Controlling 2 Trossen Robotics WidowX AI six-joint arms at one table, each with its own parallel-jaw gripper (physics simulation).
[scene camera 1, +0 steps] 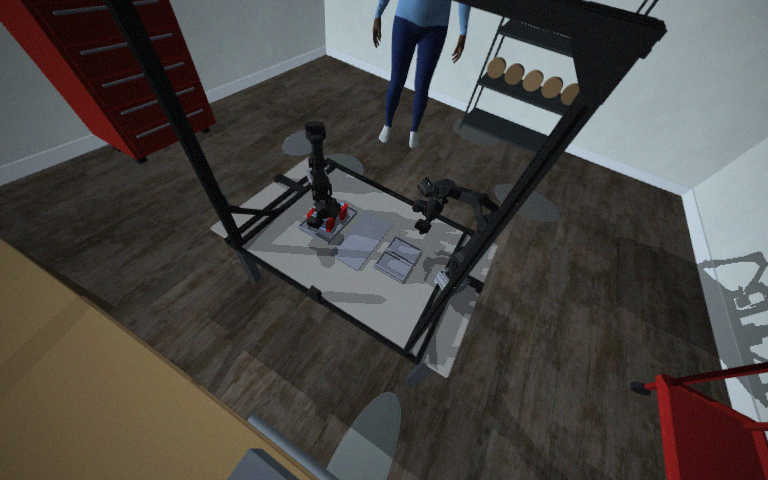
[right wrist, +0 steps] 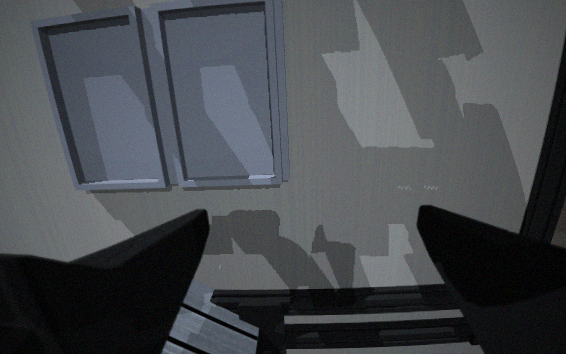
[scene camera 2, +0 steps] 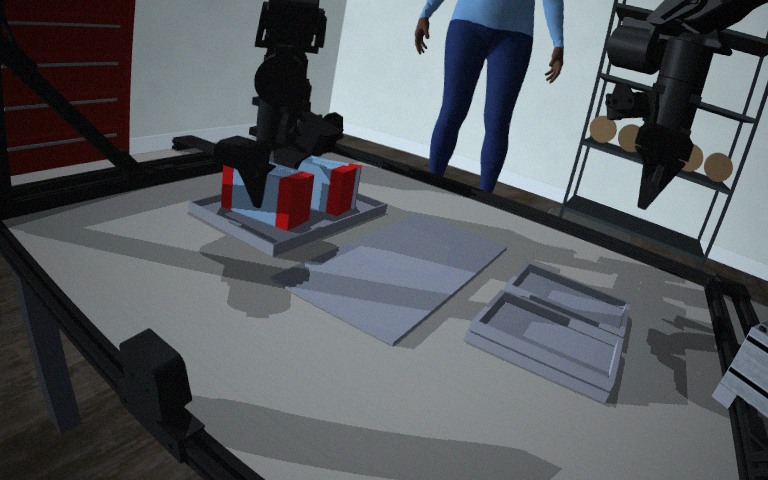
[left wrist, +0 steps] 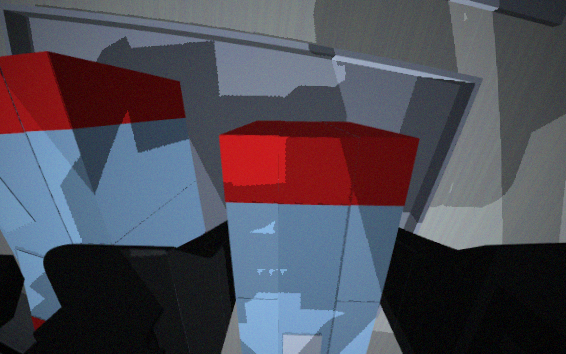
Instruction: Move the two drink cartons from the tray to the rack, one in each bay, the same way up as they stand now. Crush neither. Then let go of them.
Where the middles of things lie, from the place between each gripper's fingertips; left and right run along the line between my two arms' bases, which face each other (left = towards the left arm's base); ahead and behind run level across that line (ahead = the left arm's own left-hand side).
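The grey tray (scene camera 2: 267,238) is 2 cm below my left hand, 5 cm ahead of it and 1 cm to the left of it. The flat grey mat (scene camera 2: 385,283) is also 2 cm below my left hand, and it is 19 cm to the right of that hand and 9 cm ahead of it.
My right hand is 15 cm above the flat grey mat, 22 cm to the right of it and 17 cm past it. As for the grey tray, it is 14 cm below my right hand, 42 cm to the left of it and 22 cm behind it.
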